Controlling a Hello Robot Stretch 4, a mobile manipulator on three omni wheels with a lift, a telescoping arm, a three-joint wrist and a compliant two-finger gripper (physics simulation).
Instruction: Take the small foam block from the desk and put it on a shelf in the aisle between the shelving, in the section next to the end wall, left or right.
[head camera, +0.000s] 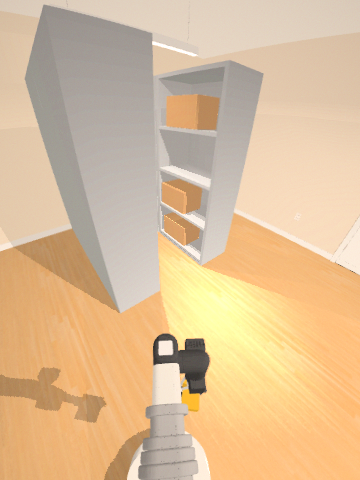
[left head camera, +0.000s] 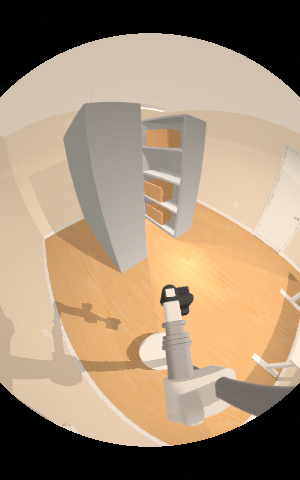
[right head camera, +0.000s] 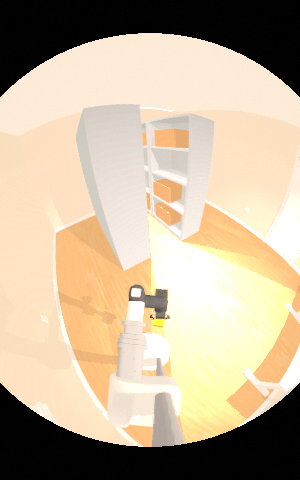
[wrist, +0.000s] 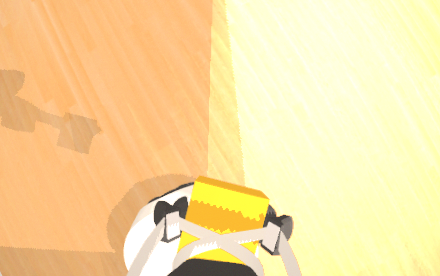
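Where they show: gripper, fingertip midpoint: (wrist: 223, 215); robot's base, origin of the base link: (left head camera: 159, 350) (right head camera: 148, 350).
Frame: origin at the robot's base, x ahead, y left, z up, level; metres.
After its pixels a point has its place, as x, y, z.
Observation:
The small foam block (head camera: 191, 401) {0.223, -0.084, 0.732} (right head camera: 158, 323) {0.214, -0.083, 0.732} (wrist: 230, 200) {0.283, -0.092, 0.731} is yellow. My gripper (right head camera: 160, 317) {0.260, -0.087, 0.689} (wrist: 223, 215) {0.260, -0.087, 0.689} is shut on it, with one fingertip at each side in the wrist view, high above the floor. The left shelving (head camera: 110, 165) {1.139, 0.293, 1.277} (left head camera: 117, 185) {1.154, 0.272, 1.154} (right head camera: 117, 185) {1.149, 0.279, 1.152} shows its closed grey end and side. The right shelving (head camera: 232, 150) {1.772, -0.614, 1.279} (left head camera: 194, 175) {1.822, -0.685, 1.044} (right head camera: 200, 175) {1.794, -0.645, 1.065} shows open shelves facing the aisle, with a bare shelf (head camera: 187, 176) {2.014, -0.255, 0.963} at middle height. A further section shows partly past an upright in the right head view. The section next to the end wall is mostly hidden by the left shelving.
Orange boxes (head camera: 182, 112) {2.078, -0.179, 1.552} (head camera: 189, 196) {2.053, -0.298, 0.718} (head camera: 176, 229) {2.100, -0.163, 0.229} stand on the right shelving. The aisle opening lies ahead between the two shelving ends. The white robot base (left head camera: 152, 351) {0.005, 0.076, 0.187} (right head camera: 156, 350) {0.014, -0.079, 0.187} is below the arm. A door (left head camera: 280, 200) {1.459, -2.491, 0.996} and white furniture legs (left head camera: 267, 365) {-0.716, -1.278, 0.057} are at the right.

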